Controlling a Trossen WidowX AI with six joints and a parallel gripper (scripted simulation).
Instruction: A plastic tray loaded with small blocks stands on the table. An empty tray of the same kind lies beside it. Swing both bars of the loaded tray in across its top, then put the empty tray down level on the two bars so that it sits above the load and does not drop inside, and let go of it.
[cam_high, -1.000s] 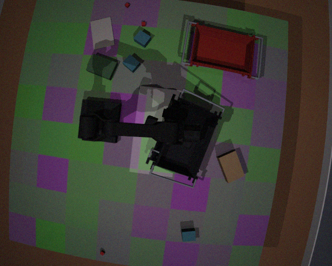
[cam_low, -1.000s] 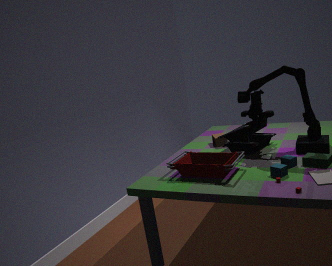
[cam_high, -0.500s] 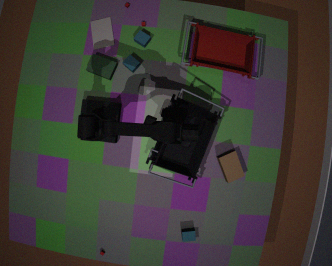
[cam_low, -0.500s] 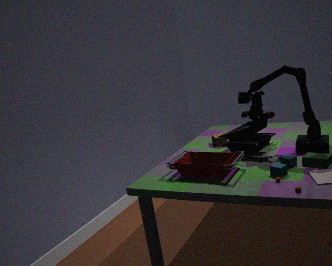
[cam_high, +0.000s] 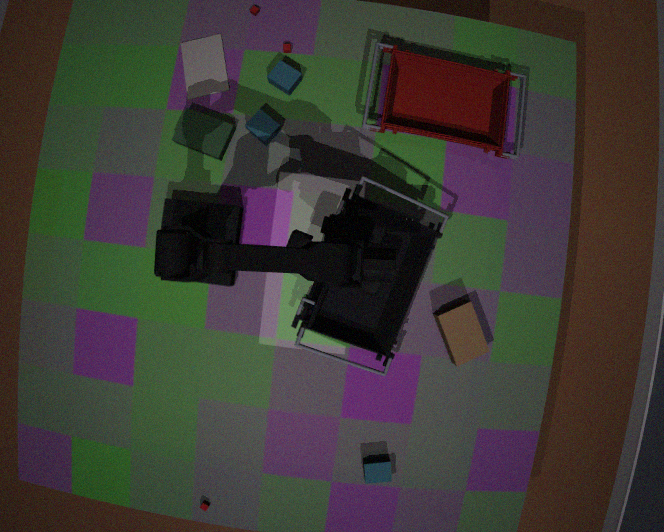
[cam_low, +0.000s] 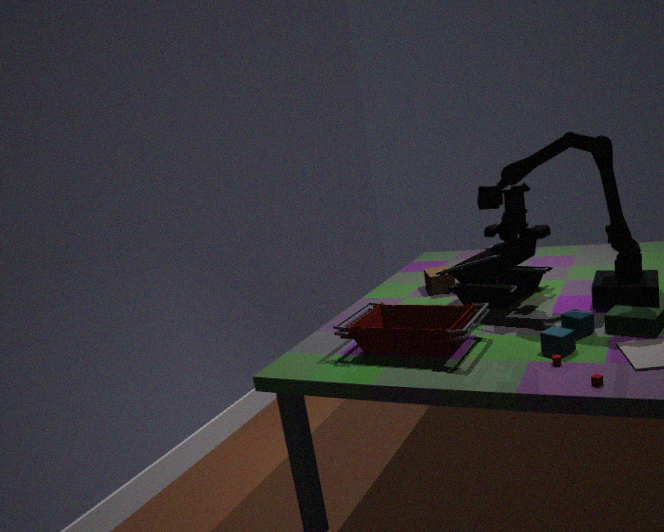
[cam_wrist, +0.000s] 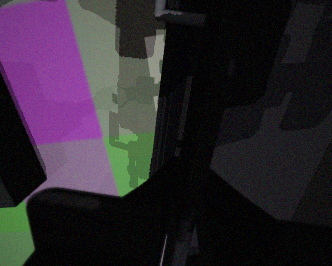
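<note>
Right now the black tray is 80 mm ahead of my gripper tip and 10 mm above it. From my gripper tip the other things lie so: green box: 370 mm behind, 180 mm to the left, 100 mm below; then tan box: 310 mm ahead, 90 mm below, 50 mm to the right; then white sheet: 430 mm behind, 340 mm to the left, 120 mm below.
</note>
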